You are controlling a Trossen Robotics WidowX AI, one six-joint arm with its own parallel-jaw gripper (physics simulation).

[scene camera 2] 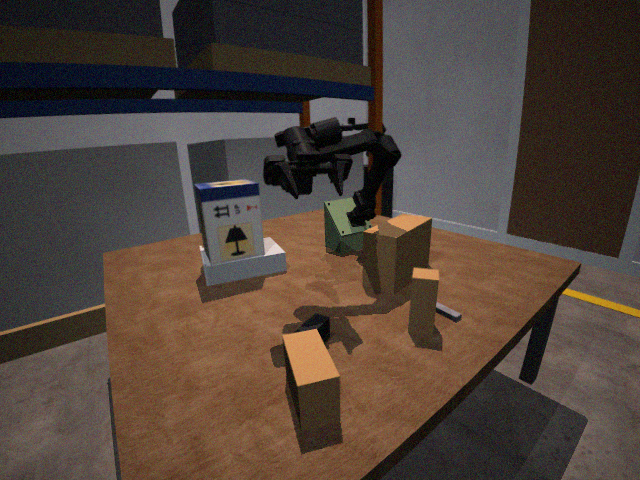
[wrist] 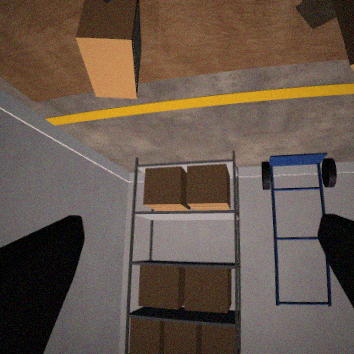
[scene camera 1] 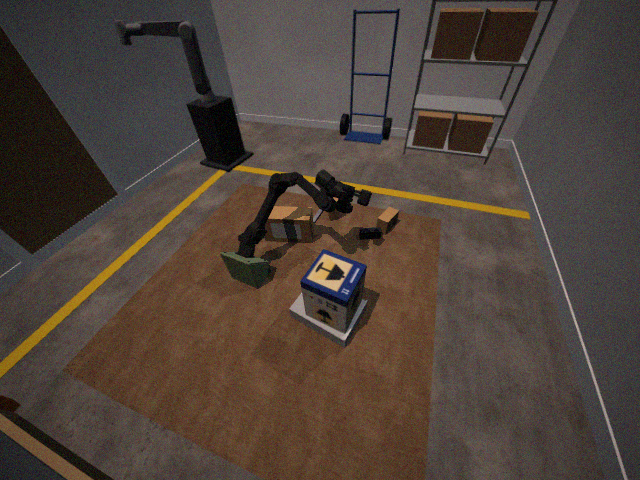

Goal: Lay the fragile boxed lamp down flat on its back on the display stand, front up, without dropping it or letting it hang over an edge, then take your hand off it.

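Frame: origin at the arm's base, x ahead, y left, z up, level; centimetres.
Seen in the pictures: gripper, between the fingertips: (scene camera 2: pixel 319 195) (wrist: pixel 203 226) (scene camera 1: pixel 357 194); arm's base, origin of its link: (scene camera 2: pixel 356 219) (scene camera 1: pixel 244 255).
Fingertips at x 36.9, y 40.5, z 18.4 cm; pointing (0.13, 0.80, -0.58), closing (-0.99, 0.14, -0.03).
Note:
Pixels of each thing's top centre, then the offset from my fingertips to it.
- large carton, centre of its top: (scene camera 2: pixel 400 224) (scene camera 1: pixel 286 212) dx -32.5, dy -11.8, dz -13.4 cm
- smaller carton, centre of its top: (wrist: pixel 110 72) (scene camera 2: pixel 308 353) (scene camera 1: pixel 388 214) dx +12.1, dy +17.2, dz -20.4 cm
- narrow upright carton, centre of its top: (scene camera 2: pixel 425 273) dx -17.6, dy +12.2, dz -16.4 cm
- black object, centre of its top: (scene camera 2: pixel 308 328) (scene camera 1: pixel 370 229) dx +6.8, dy +5.9, dz -24.3 cm
- grey bar, centre of its top: (scene camera 2: pixel 436 304) dx -26.5, dy +8.7, dz -28.1 cm
The boxed lamp (scene camera 1: pixel 330 289) (scene camera 2: pixel 235 224), pale with a blue top band and lamp pictures, stands upright on the low white display stand (scene camera 1: pixel 317 326) (scene camera 2: pixel 248 267). In the scene camera 2 view a lamp picture faces the camera, and bare stand shows to the box's right. My gripper (scene camera 1: pixel 354 202) (scene camera 2: pixel 317 194) (wrist: pixel 203 226) is open and empty, above the table and apart from the box, to its right in the scene camera 2 view. The box and stand do not show in the wrist view.
A green wedge (scene camera 1: pixel 247 271) (scene camera 2: pixel 341 221) stands by the arm's base. A large carton (scene camera 1: pixel 285 230) (scene camera 2: pixel 412 253), a smaller carton (scene camera 1: pixel 387 219) (scene camera 2: pixel 315 397), a narrow upright carton (scene camera 2: pixel 423 304), a black object (scene camera 1: pixel 370 233) (scene camera 2: pixel 319 326) and a grey bar (scene camera 2: pixel 448 311) are on the table.

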